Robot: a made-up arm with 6 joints.
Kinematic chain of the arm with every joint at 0, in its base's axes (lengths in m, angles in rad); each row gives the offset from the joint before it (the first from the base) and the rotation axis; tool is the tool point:
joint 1: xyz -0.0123 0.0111 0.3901 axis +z
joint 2: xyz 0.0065 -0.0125 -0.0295 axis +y
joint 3: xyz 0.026 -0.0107 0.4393 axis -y
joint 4: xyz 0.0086 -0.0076 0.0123 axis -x
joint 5: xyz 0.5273 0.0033 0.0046 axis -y
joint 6: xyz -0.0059 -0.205 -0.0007 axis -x
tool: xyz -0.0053 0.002 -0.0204
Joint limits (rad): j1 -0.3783..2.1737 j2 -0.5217..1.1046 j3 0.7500..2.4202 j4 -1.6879..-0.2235 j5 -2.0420..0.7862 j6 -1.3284..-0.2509
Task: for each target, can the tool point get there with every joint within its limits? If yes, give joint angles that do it. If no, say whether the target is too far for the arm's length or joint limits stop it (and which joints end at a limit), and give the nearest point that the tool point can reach.
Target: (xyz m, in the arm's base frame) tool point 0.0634 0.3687 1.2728
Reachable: yes | joints 1.9639 0.1506 1.4340 -0.4690 -1.6183 -0.5704
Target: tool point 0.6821 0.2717 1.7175
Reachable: no: too far | nearest point 0.4458 0.1830 1.2516 | short by 0.530 m
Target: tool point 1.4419 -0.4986 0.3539
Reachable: no: too far | nearest point 0.9096 -0.3120 0.4443 | short by 0.571 m
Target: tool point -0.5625 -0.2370 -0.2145
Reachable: no: joint limits stop it (at a limit: joint 1, joint 2, joint 3, joint 4, joint 6) | nearest point -0.4883 0.6973 0.1860 | short by 1.019 m
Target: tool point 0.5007 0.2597 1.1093
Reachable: yes | joints 0.6702 0.2219 1.1684 -1.0587 -0.7561 -0.3462
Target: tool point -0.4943 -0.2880 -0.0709
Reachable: no: joint limits stop it (at a limit: joint 2, joint 3, joint 4, joint 5, joint 6) | nearest point -0.6382 -0.3773 0.8658 | short by 0.952 m
